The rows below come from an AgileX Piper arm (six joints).
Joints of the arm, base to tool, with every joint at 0 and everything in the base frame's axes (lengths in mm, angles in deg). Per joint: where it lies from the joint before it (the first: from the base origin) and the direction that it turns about. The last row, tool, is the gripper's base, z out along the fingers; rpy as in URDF.
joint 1: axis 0 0 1 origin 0 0 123
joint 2: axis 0 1 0 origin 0 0 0
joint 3: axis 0 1 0 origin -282.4 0 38.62
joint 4: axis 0.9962 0 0.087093 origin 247.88 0 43.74
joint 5: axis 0 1 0 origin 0 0 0
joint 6: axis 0.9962 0 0.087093 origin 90.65 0 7.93
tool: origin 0 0 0 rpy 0 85 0
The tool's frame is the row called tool.
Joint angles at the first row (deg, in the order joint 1, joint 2, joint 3, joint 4, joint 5, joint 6):
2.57 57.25 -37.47 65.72 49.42 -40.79
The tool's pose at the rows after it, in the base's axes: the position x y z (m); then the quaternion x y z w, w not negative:
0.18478, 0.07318, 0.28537, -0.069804, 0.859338, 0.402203, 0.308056
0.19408, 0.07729, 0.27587, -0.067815, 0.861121, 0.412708, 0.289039
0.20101, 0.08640, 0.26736, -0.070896, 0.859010, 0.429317, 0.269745
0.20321, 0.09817, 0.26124, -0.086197, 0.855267, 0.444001, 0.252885
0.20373, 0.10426, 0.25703, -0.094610, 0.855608, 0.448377, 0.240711
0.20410, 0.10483, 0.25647, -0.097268, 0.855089, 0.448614, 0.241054
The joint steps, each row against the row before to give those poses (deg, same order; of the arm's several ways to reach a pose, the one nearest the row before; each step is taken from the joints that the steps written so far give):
0.00 3.82 0.00 1.45 1.19 -2.17
0.79 3.48 0.00 2.09 0.00 -1.98
2.13 3.27 0.00 2.93 -0.19 -2.06
2.87 2.32 0.00 2.35 -0.01 -2.09
1.52 1.25 0.00 0.53 0.00 -0.61
0.11 0.21 0.00 0.21 0.00 -0.51

